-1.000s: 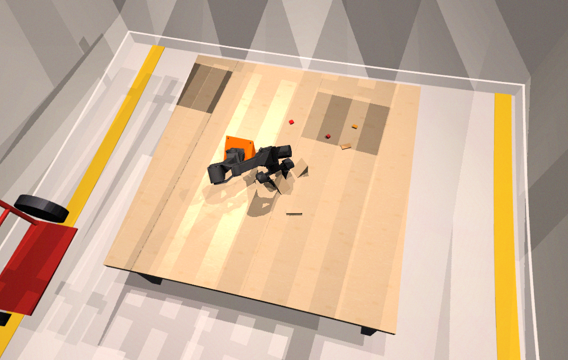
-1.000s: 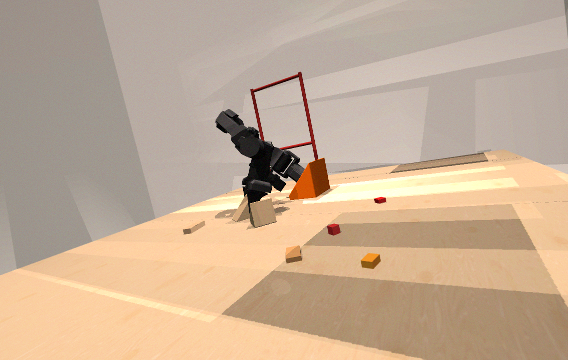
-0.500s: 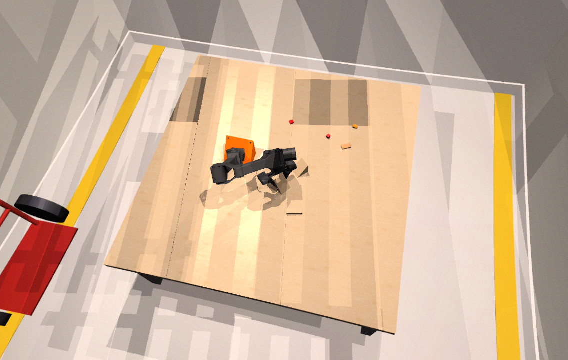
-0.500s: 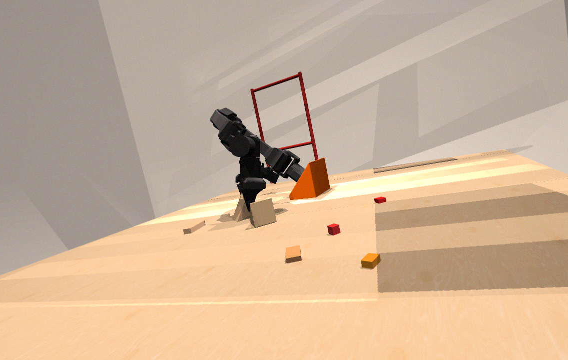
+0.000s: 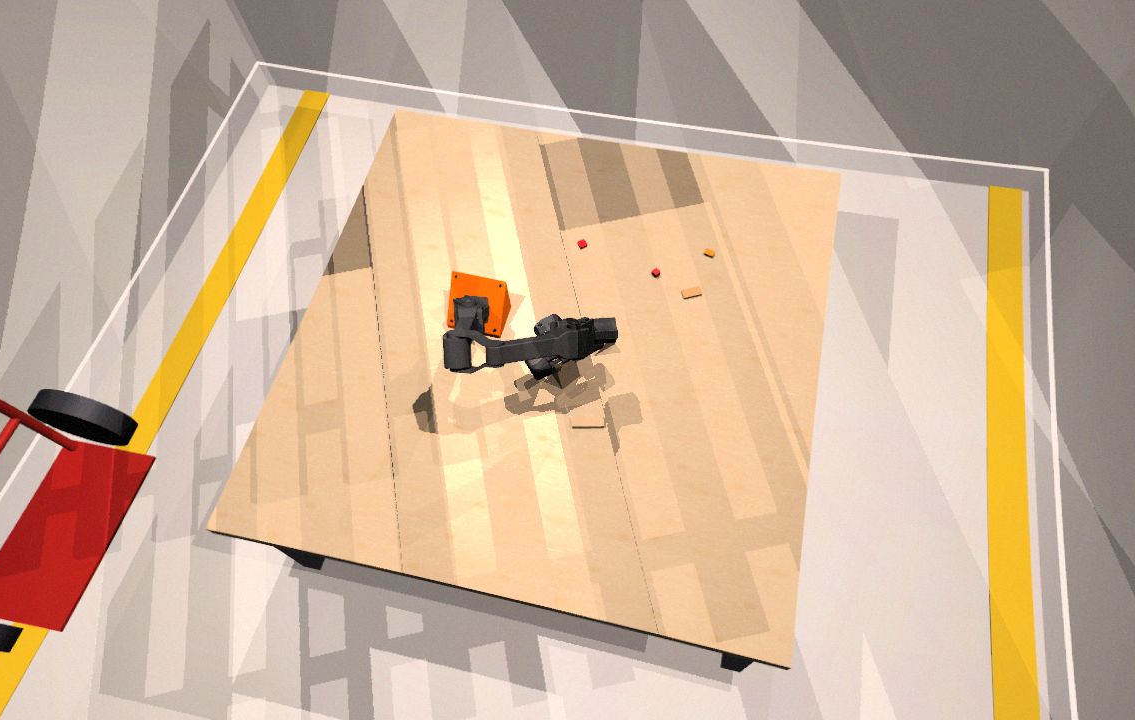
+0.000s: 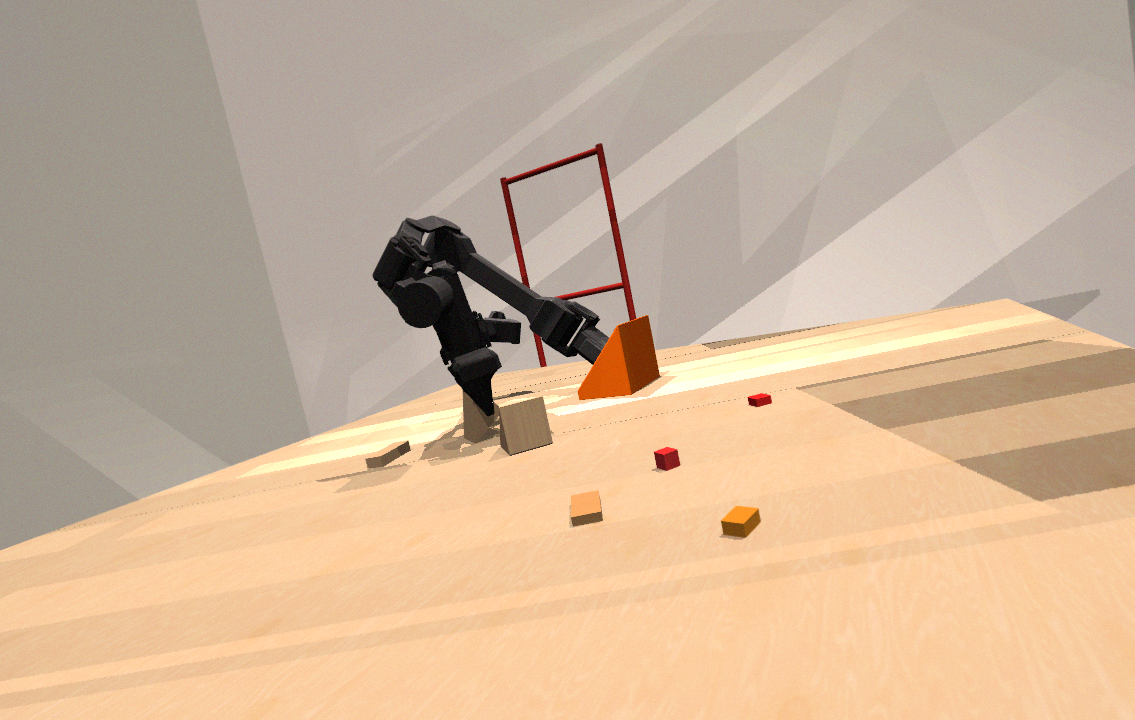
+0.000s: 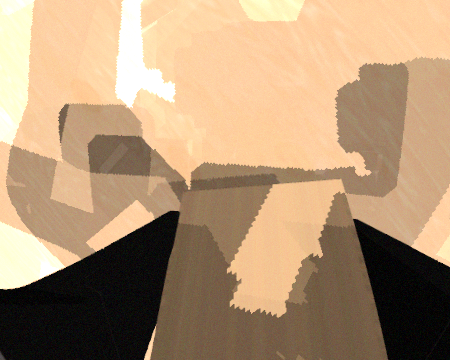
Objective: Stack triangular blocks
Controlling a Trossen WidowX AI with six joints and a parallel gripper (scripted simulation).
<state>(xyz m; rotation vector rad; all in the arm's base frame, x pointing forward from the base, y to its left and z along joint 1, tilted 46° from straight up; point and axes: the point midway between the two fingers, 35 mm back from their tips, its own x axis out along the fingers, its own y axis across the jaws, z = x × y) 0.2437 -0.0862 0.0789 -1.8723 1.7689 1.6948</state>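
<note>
Right now the thin flat wooden piece is 90 mm ahead of my gripper tip, 120 mm to the right of it and 30 mm below it. Round my gripper tip: orange cube 320 mm ahead, 400 mm to the left, 30 mm below.
</note>
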